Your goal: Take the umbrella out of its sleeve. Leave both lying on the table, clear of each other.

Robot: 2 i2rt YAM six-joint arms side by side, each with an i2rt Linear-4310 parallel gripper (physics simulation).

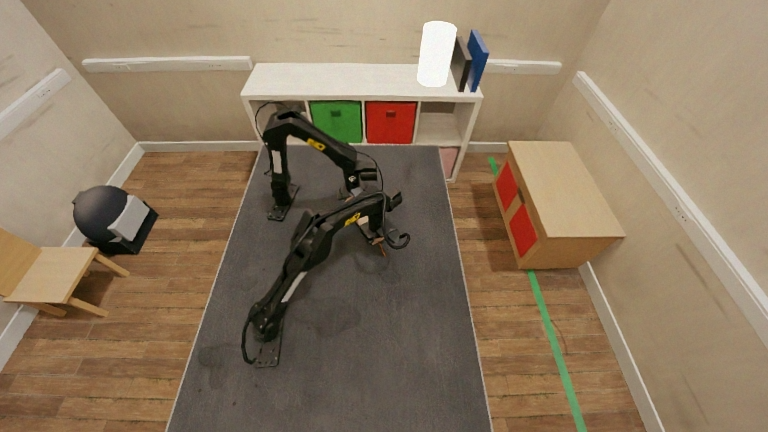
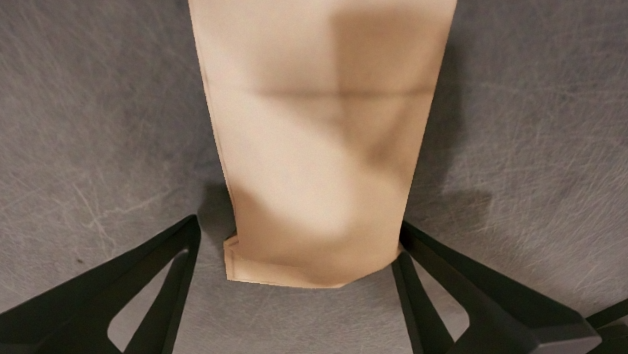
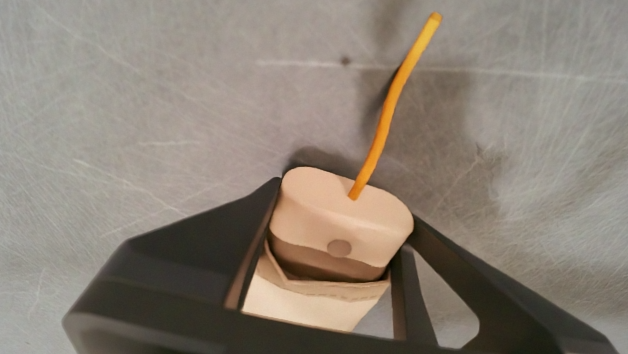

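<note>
The umbrella's pale peach end cap (image 3: 325,210), with a round button, protrudes from the mouth of the beige sleeve (image 3: 310,302) (image 2: 310,150). A brown band of the umbrella shows below the cap; the rest is hidden inside. An orange strap (image 3: 390,112) (image 1: 382,248) extends from the cap over the table. My right gripper (image 3: 338,205) (image 1: 377,240) is shut on the umbrella, a finger against each side of the cap, beside the sleeve's mouth. My left gripper (image 2: 295,224) (image 1: 350,197) is open, its fingers astride the sleeve's folded far end; one finger touches or nearly touches its edge.
The dark grey table (image 1: 397,333) lies under both arms, which reach close together near its upper middle. A white shelf unit (image 1: 332,80) stands beyond its upper edge. A wooden cabinet (image 1: 569,188) stands at the right, a chair (image 1: 53,274) at the left.
</note>
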